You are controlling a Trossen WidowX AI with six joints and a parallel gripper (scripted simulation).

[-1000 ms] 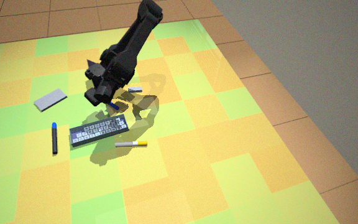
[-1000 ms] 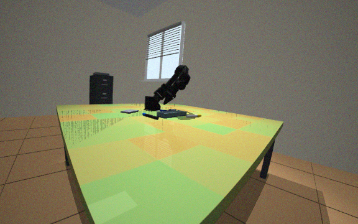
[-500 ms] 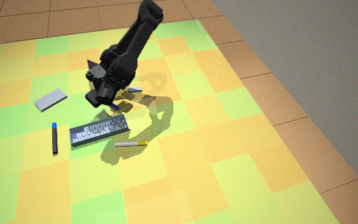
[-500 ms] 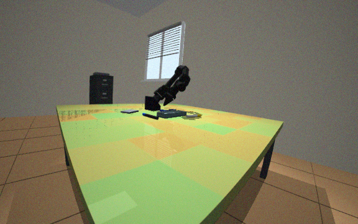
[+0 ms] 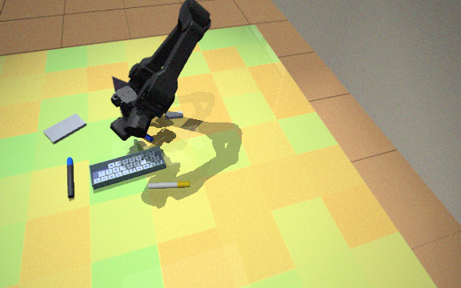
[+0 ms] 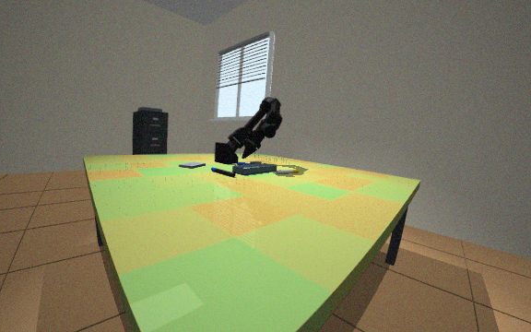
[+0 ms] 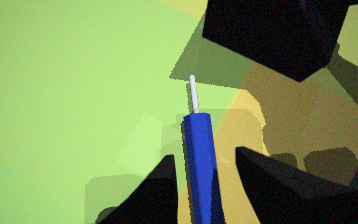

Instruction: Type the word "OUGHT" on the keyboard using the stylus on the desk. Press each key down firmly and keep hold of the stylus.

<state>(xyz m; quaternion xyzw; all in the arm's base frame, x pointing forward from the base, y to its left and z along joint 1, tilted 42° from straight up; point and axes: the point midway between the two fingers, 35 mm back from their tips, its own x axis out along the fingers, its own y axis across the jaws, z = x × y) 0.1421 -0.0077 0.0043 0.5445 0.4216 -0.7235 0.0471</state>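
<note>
Now: gripper tip 3 cm above the stylus, 1 cm to the left of it and 1 cm past it. From my gripper tip the other things lie so: small grey block (13 cm to the left, 3 cm below, 3 cm behind); then grey stylus tip (4 cm behind, 3 cm below, 2 cm to the right); then flat grey slab (23 cm to the right, 10 cm behind, 4 cm below).
</note>
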